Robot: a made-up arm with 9 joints. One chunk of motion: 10 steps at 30 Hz.
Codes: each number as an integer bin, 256 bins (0 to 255) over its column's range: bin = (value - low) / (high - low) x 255, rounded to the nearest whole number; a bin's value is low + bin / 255 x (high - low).
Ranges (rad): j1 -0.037..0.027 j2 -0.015..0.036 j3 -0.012..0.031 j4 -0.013..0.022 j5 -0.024..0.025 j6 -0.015..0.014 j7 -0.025..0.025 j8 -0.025..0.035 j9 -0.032..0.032
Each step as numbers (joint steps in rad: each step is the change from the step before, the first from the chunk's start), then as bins.
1 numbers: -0.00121 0.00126 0.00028 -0.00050 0.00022 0.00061 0.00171 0.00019 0.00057
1 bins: 143 81 73 91 126 137 136 107 130
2 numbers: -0.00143 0.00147 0.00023 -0.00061 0.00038 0.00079 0.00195 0.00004 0.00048
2 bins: 142 82 73 90 127 139 137 106 129
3 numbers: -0.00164 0.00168 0.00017 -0.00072 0.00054 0.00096 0.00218 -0.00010 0.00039
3 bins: 141 83 72 89 128 140 139 106 129
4 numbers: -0.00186 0.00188 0.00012 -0.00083 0.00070 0.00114 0.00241 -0.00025 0.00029
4 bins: 140 84 72 89 129 142 140 105 129
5 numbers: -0.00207 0.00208 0.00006 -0.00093 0.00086 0.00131 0.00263 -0.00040 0.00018
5 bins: 139 85 72 88 129 143 141 105 128
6 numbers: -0.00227 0.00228 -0.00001 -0.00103 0.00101 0.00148 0.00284 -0.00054 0.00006
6 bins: 138 86 71 87 130 145 142 104 128
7 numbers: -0.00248 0.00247 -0.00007 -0.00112 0.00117 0.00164 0.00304 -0.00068 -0.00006
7 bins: 138 87 71 87 131 146 143 103 127
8 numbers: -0.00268 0.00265 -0.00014 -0.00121 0.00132 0.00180 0.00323 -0.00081 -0.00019
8 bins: 137 88 70 86 132 148 144 103 127
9 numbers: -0.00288 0.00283 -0.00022 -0.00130 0.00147 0.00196 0.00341 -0.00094 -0.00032
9 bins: 136 89 70 85 133 149 145 102 126
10 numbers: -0.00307 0.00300 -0.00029 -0.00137 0.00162 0.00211 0.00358 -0.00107 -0.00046
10 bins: 135 90 69 85 133 150 146 102 126
